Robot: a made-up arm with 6 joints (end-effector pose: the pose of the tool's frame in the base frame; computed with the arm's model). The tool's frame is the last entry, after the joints. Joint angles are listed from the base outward.
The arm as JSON. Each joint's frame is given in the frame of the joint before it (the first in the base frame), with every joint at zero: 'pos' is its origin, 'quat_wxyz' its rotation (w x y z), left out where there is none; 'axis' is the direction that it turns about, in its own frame. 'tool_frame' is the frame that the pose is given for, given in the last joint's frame.
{
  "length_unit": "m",
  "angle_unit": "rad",
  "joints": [
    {
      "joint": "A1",
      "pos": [
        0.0,
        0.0,
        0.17
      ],
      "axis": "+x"
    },
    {
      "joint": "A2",
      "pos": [
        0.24,
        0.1,
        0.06
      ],
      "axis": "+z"
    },
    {
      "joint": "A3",
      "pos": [
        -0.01,
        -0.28,
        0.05
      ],
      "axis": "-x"
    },
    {
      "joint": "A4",
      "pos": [
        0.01,
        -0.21,
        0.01
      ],
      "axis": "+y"
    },
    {
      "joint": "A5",
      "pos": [
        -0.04,
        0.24,
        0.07
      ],
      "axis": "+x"
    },
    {
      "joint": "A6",
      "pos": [
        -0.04,
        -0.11,
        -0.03
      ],
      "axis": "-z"
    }
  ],
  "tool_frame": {
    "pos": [
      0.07,
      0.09,
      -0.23
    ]
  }
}
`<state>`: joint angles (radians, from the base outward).
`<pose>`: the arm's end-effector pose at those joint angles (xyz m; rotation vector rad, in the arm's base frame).
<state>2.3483 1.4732 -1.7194 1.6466 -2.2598 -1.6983</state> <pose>0.6906 -0.2061 0.4518 2.1409 2.1168 0.0162</pose>
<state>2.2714 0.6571 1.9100 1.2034 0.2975 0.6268</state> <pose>0.3287 0.1127 -0.1346 0.5531 0.8244 -0.7411</pose>
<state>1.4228 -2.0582 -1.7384 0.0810 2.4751 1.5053</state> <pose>-0.2212 -0.3531 0.5391 -1.6966 1.1677 -0.6131</pose>
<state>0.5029 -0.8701 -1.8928 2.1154 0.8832 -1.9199</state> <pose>-0.2214 -0.3140 0.2308 -2.0213 1.1283 -0.8115</pose>
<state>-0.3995 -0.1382 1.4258 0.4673 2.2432 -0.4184</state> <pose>0.2962 0.0445 0.0582 0.3367 -0.3643 -0.1257</pose>
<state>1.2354 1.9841 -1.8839 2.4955 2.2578 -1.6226</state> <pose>0.4259 -0.1973 0.7306 0.6081 2.5037 1.3905</pose>
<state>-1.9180 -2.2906 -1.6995 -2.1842 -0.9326 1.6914</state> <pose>0.1158 -0.2621 -0.0366 -2.0618 0.4519 -0.4751</pose>
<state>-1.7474 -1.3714 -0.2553 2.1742 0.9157 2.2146</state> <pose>-0.0244 0.2826 -0.1226 -0.5544 -0.8334 2.2857</pose>
